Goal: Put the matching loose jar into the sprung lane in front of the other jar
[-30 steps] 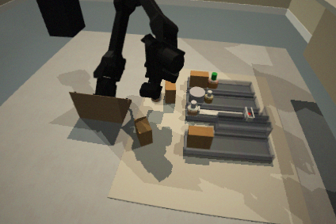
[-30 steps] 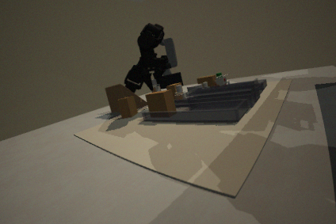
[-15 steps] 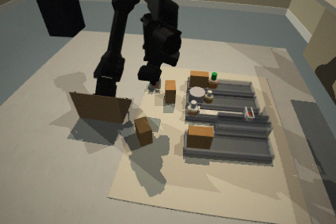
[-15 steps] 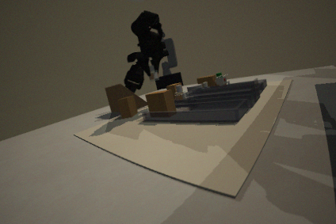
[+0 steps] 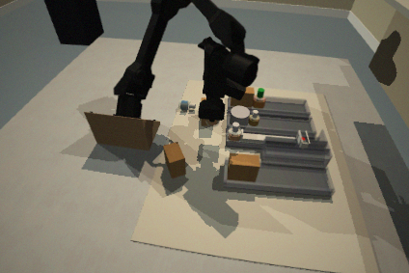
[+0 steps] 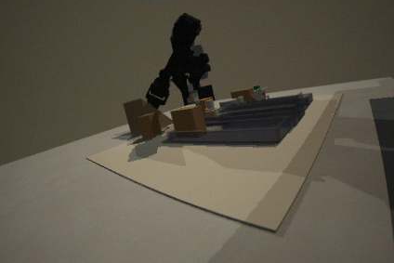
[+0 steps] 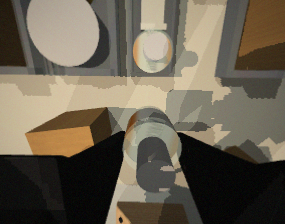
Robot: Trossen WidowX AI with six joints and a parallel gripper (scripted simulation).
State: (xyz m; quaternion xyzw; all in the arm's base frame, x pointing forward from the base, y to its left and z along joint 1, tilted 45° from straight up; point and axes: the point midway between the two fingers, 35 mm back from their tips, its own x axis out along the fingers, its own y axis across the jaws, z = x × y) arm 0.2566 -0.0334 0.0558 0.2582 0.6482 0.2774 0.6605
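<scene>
Now: gripper tip 220 mm short of the grey rack, 20 mm to the left of it and 70 mm above it. Round my gripper tip: pale lane strip 180 mm ahead, 30 mm to the right, 40 mm below; then red-marked part 250 mm ahead, 30 mm to the right, 20 mm below.
</scene>
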